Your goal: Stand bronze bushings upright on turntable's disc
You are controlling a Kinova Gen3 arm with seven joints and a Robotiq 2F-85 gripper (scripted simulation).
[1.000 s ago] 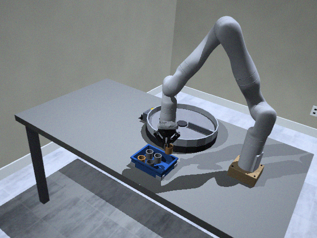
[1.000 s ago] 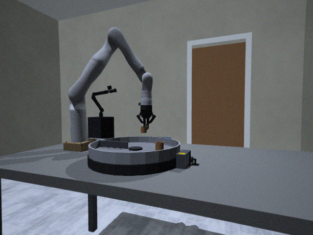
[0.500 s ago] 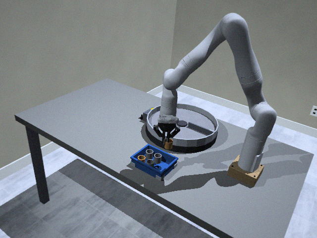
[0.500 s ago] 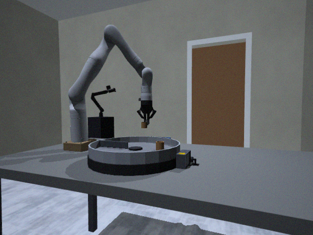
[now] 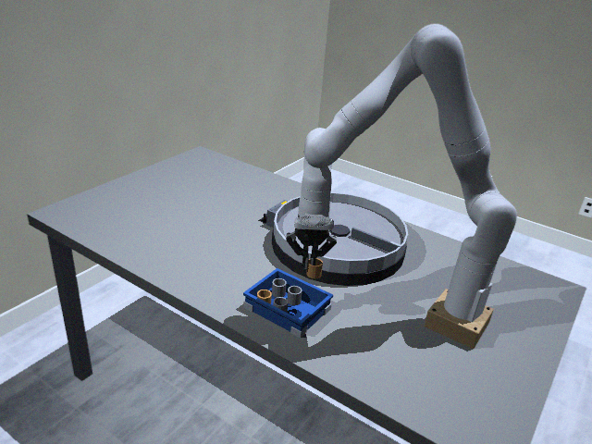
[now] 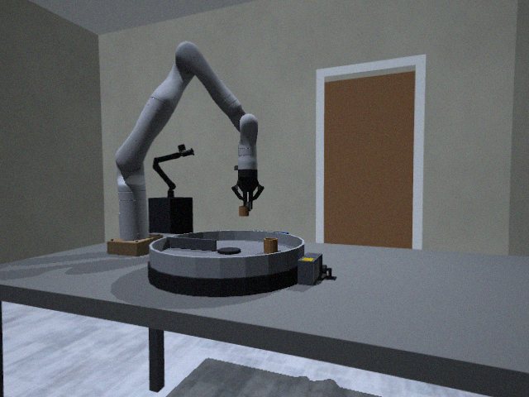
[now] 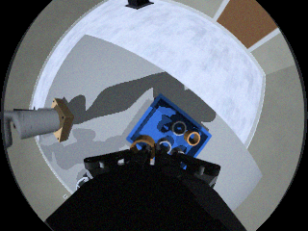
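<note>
Now: the turntable disc 150 mm ahead of my hand, 320 mm to the right of it and 110 mm below it.
</note>
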